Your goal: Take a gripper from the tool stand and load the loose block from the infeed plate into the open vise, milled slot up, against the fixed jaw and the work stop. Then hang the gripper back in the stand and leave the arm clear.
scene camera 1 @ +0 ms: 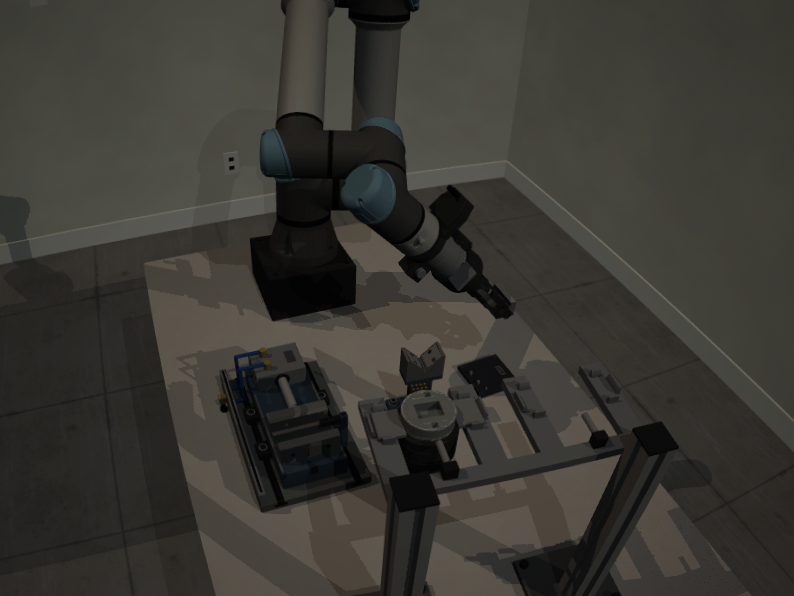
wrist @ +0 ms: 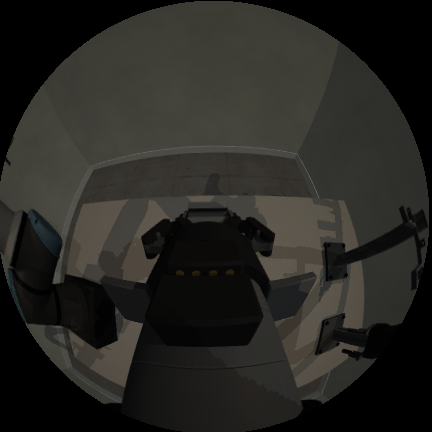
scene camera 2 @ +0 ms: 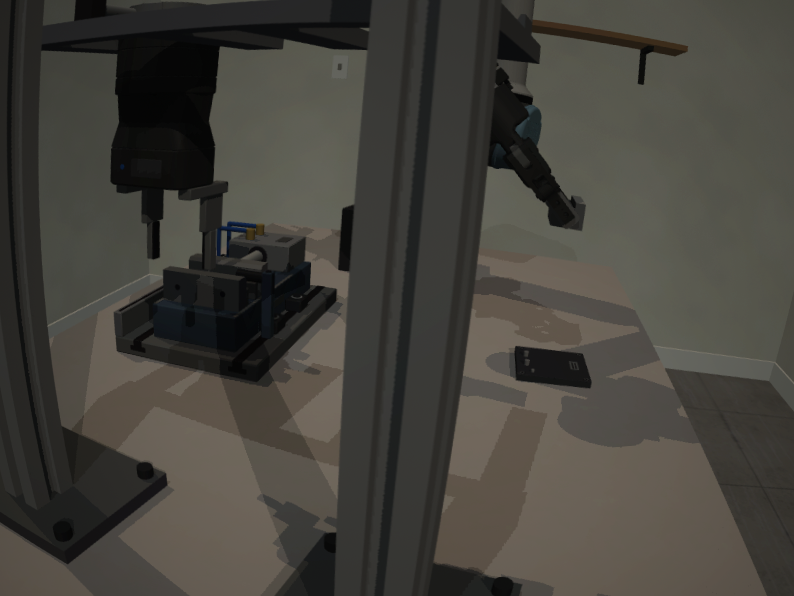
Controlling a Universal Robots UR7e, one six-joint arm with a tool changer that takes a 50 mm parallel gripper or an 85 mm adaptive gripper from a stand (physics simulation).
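Seen in the pictures: arm's base at its link origin: point(scene camera 1: 303, 249) point(wrist: 74, 306).
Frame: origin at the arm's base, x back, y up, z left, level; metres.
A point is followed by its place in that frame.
My adaptive gripper point(scene camera 1: 503, 310) point(scene camera 2: 565, 214) point(wrist: 207, 220) is shut on the grey block point(scene camera 1: 511, 303) @[x -0.419, y 0.107, z 0.275 m] point(scene camera 2: 578, 211) @[x -0.420, y 0.100, z 0.277 m] point(wrist: 206, 214) @[x -0.389, y 0.104, z 0.263 m]. It points obliquely down and holds the block tilted, high above the table, behind the black infeed plate point(scene camera 1: 481, 372) @[x -0.381, y -0.091, z 0.264 m] point(scene camera 2: 552, 367) @[x -0.403, y -0.091, z 0.277 m]. The fingers hide much of the block; its slot cannot be made out. The open vise point(scene camera 1: 314, 472) @[x -0.552, y -0.054, z -0.117 m] point(scene camera 2: 192, 323) @[x -0.552, y -0.054, z -0.115 m] stands at the left in both scene views, with its fixed jaw point(scene camera 1: 311, 449) @[x -0.533, y -0.019, z -0.116 m] point(scene camera 2: 176, 286) @[x -0.535, y -0.020, z -0.147 m] toward the scene cameras and a blue work stop point(scene camera 1: 343, 428) @[x -0.495, y -0.029, z -0.051 m] point(scene camera 2: 267, 304) @[x -0.494, y -0.037, z -0.047 m] at its side. The jaws hold no block.
The tool stand point(scene camera 1: 532, 465) @[x -0.837, y 0.243, z 0.061 m] point(scene camera 2: 410, 320) @[x -0.886, y 0.113, z 0.197 m] rises at the front. The parallel gripper point(scene camera 1: 428, 417) point(scene camera 2: 163, 128) hangs in it beside vacant cradles. A V-shaped grey rest point(scene camera 1: 421, 366) @[x -0.457, y 0.039, z 0.096 m] stands behind the stand's rail. The robot's black base point(scene camera 1: 307, 288) @[x -0.100, y -0.031, z -0.016 m] stands at the back.
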